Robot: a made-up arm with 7 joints.
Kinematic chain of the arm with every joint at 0, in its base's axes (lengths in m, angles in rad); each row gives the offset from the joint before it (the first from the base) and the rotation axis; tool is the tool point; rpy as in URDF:
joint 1: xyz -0.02 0.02 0.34 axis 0 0.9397 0.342
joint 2: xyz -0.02 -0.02 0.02 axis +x
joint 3: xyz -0.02 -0.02 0 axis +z
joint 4: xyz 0.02 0 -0.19 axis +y
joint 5: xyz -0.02 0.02 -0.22 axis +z
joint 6: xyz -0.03 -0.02 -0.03 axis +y
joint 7: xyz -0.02 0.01 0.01 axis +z
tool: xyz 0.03 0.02 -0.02 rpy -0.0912 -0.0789 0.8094
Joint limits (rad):
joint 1: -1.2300..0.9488
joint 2: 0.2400..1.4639
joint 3: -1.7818..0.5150
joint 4: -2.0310..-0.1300
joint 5: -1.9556..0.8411
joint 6: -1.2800..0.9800
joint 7: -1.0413..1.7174
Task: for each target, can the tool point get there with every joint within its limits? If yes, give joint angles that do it. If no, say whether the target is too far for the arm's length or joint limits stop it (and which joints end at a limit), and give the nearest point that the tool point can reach.
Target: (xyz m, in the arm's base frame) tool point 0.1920 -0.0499 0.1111
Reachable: yes | joints -0.3248 0.8318 -1.0487 -1.7829 -0.1316 0.0223 0.4063
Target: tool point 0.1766 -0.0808 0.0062
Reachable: yes | joints -0.2238 0.3334 -1.1213 -0.9382 -1.4453 0.0236 1.1312
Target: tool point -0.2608 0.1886 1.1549
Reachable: no: too far | nearest point -0.0550 0.1756 0.6400 | short by 0.555 m
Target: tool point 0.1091 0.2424 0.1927
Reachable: yes | joints 0.5876 0.9444 0.0665 -1.6520 -0.7531 0.7635 0.7354
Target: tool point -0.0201 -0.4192 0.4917
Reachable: no: joint limits stop it (at a limit: joint 1, joint 2, joint 4, joint 7) | nearest point 0.0448 -0.2649 0.3929 | short by 0.194 m
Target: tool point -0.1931 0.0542 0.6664
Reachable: no: joint limits stop it (at a limit: joint 1, joint 2, joint 3, joint 4, joint 7) | nearest point -0.1117 0.0789 0.5920 | short by 0.113 m
